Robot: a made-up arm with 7 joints. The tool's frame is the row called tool.
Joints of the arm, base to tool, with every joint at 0 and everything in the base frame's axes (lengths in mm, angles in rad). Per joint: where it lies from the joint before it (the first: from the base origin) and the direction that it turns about. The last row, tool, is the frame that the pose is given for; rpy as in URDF.
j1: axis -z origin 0 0 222.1
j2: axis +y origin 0 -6.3 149.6
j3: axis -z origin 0 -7.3 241.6
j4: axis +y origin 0 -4.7 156.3
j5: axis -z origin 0 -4.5 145.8
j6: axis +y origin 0 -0.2 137.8
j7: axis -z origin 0 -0.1 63.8
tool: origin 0 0 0 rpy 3.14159 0 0
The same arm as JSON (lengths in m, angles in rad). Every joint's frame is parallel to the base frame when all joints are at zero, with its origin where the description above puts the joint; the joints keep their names.
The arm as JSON. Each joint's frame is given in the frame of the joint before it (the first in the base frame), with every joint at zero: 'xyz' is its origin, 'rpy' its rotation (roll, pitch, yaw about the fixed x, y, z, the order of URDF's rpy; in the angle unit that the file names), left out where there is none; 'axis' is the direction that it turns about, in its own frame. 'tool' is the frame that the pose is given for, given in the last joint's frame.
{"units": {"length": "m", "angle": "rad"}, "joints": [{"name": "j1", "type": "revolute", "origin": {"xyz": [0.0, 0.0, 0.2221]}, "axis": [0.0, 0.0, -1.0]}, {"name": "j2", "type": "revolute", "origin": {"xyz": [0.0, -0.0063, 0.1496]}, "axis": [0.0, 1.0, 0.0]}, {"name": "j3", "type": "revolute", "origin": {"xyz": [0.0, -0.0073, 0.2416]}, "axis": [0.0, 0.0, -1.0]}, {"name": "j4", "type": "revolute", "origin": {"xyz": [0.0, -0.0047, 0.1563]}, "axis": [0.0, 1.0, 0.0]}, {"name": "j5", "type": "revolute", "origin": {"xyz": [0.0, -0.0045, 0.1458]}, "axis": [0.0, 0.0, -1.0]}, {"name": "j6", "type": "revolute", "origin": {"xyz": [0.0, -0.0002, 0.1378]}, "axis": [0.0, 1.0, 0.0]}, {"name": "j7", "type": "revolute", "origin": {"xyz": [0.0, -0.0001, 0.0638]}, "axis": [0.0, 0.0, -1.0]}], "tool": {"origin": {"xyz": [0.0, 0.0, 0.0], "rpy": [3.1416, 0.0, 0.0]}}}
